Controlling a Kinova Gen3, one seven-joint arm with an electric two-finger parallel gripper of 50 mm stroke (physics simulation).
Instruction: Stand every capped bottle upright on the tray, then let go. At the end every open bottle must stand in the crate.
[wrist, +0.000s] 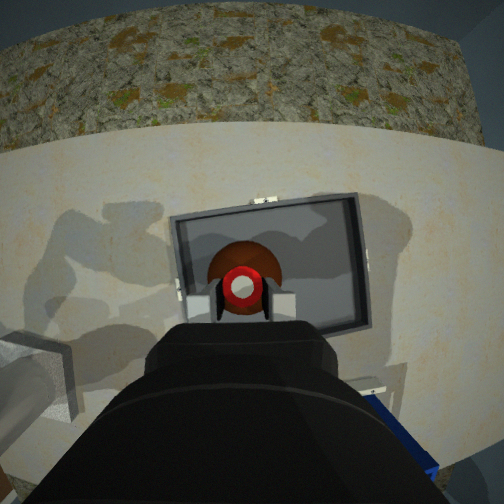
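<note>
I look straight down on a brown bottle (244, 272) with a red cap (242, 287) that has a grey centre. It stands upright between my two fingers. My gripper (242, 299) is shut on the bottle's neck just under the cap. The bottle is over the grey tray (272, 262), a shallow dark-rimmed rectangle on the beige table, in its left half. I cannot tell whether the bottle's base touches the tray floor. No other bottle shows in this view.
A grey box-like container (35, 380) sits at the left edge, partly cut off. A blue object (402, 440) with a small grey block (367, 386) above it lies at the lower right. My black wrist housing fills the bottom. Beyond the table's far edge is mottled stone floor.
</note>
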